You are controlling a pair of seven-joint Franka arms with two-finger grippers.
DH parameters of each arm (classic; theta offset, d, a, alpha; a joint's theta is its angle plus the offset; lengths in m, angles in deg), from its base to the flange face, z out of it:
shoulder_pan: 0 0.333 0 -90
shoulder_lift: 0 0 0 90
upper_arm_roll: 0 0.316 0.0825 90
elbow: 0 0 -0.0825 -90
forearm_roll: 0 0.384 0 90
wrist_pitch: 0 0 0.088 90
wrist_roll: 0 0.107 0 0
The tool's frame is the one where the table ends.
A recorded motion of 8 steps. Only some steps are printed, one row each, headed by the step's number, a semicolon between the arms.
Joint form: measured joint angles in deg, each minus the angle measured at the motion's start. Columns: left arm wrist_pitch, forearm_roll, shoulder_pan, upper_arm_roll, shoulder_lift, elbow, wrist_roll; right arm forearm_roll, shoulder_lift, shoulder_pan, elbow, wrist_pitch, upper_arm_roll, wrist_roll.
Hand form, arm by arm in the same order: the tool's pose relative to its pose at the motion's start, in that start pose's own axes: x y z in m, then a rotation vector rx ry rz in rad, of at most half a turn. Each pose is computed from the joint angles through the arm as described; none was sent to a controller.
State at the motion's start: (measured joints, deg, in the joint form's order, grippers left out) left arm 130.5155 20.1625 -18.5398 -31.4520 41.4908 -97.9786 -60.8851; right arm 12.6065 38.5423 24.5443 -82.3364 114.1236 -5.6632 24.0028
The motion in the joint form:
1: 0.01 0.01 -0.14 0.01 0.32 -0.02 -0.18; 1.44 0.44 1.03 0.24 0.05 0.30 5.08
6: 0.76 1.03 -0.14 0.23 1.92 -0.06 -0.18; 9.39 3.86 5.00 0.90 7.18 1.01 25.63
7: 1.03 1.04 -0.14 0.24 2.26 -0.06 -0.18; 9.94 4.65 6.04 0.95 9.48 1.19 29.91
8: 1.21 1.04 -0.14 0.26 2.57 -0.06 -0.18; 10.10 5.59 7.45 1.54 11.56 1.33 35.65
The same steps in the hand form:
1: -0.0016 0.0006 0.0036 0.0026 -0.0052 -0.0010; -0.0076 -0.0150 0.0057 0.0174 -0.0156 0.0773
6: -0.0009 -0.0018 0.0201 0.0106 -0.0124 0.0062; -0.0249 -0.0699 0.0397 0.1414 -0.0384 0.4338
7: -0.0010 -0.0019 0.0232 0.0088 -0.0155 0.0058; -0.0293 -0.0821 0.0477 0.1591 -0.0293 0.4985
8: -0.0011 -0.0021 0.0262 0.0083 -0.0189 0.0052; -0.0358 -0.0988 0.0544 0.1750 -0.0190 0.5772

